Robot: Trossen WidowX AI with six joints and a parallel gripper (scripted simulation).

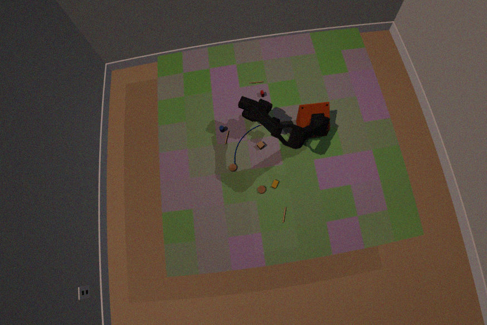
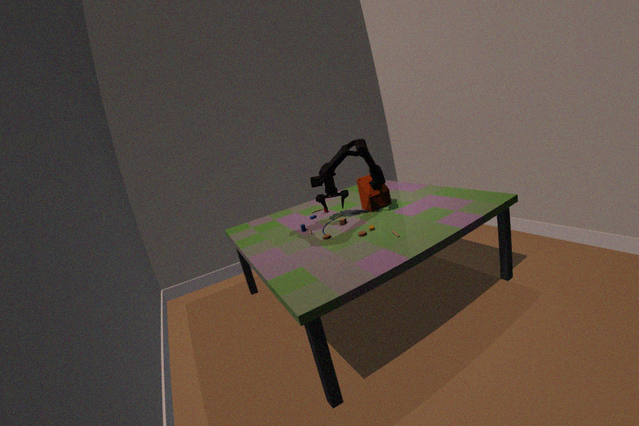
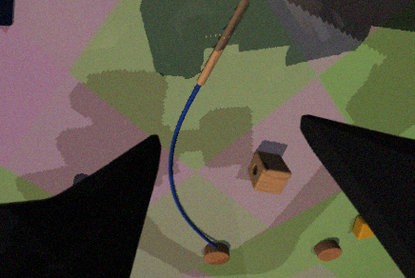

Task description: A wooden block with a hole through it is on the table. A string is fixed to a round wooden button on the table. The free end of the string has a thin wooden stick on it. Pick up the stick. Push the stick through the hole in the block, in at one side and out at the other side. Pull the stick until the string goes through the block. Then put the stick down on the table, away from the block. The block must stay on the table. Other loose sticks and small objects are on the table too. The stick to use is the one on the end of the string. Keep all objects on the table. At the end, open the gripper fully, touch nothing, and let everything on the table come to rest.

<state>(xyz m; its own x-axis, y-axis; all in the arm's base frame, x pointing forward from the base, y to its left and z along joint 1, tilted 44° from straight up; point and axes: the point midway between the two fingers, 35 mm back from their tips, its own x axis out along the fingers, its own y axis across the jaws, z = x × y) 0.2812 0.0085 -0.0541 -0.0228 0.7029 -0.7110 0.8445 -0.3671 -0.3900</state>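
The thin wooden stick is 2 cm behind my gripper tip, 3 cm to the right of it and 6 cm below it. Round my gripper tip: red block 3 cm behind, 20 cm to the right, 4 cm below; blue block 8 cm ahead, 18 cm to the right, 6 cm below; wooden block 1 cm ahead, 10 cm to the left, 5 cm below.
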